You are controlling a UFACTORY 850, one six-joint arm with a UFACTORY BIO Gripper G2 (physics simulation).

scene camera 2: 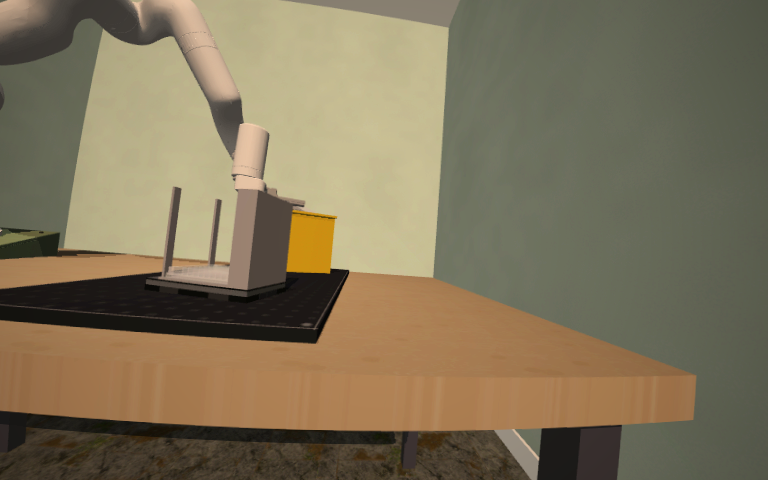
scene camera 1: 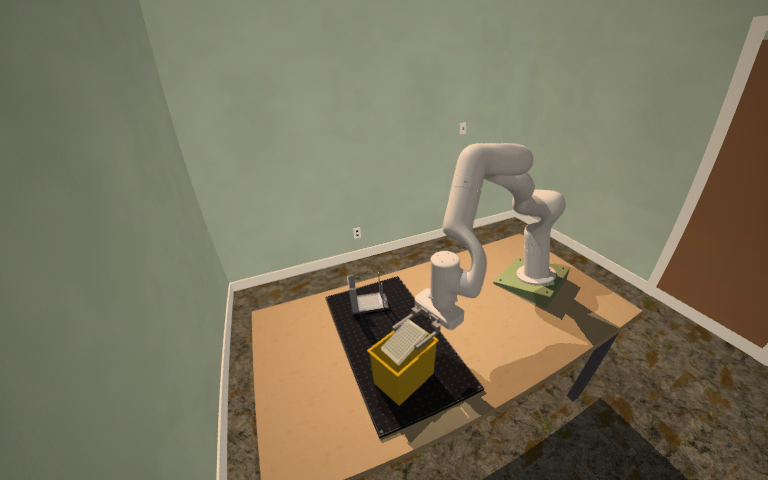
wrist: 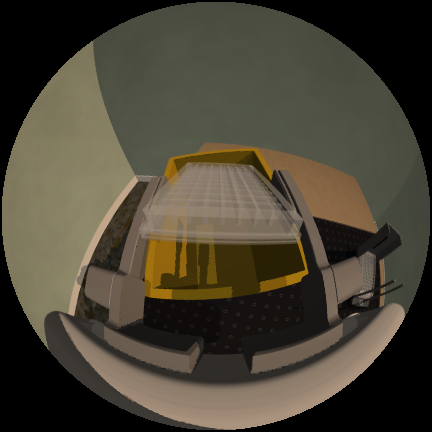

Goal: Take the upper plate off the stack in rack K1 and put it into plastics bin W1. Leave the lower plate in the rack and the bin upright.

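The upper plate (scene camera 1: 404,341) (wrist: 222,200), a clear gridded plate, is held between the fingers at the mouth of bin W1. It looks tilted; its exact height against the rim is unclear. My gripper (scene camera 1: 406,336) (wrist: 219,176) is shut on its two sides. Bin W1 (scene camera 1: 403,380) (scene camera 2: 310,243) (wrist: 195,293) is yellow, open-topped and upright. Rack K1 (scene camera 1: 352,294) (scene camera 2: 243,240) (wrist: 389,240) has a thick grey block and thin posts. The lower plate (scene camera 1: 370,302) (scene camera 2: 198,273) (wrist: 369,272) lies flat in it. In scene camera 2 the rack's block hides most of the gripper.
Rack and bin stand on a black perforated board (scene camera 1: 453,378) (scene camera 2: 271,322) (wrist: 225,320) on the wooden table (scene camera 1: 305,384) (scene camera 2: 453,339) (wrist: 330,192). The rack is at the board's far end in scene camera 1. The arm's base stands on a green plate (scene camera 1: 509,278) behind the board.
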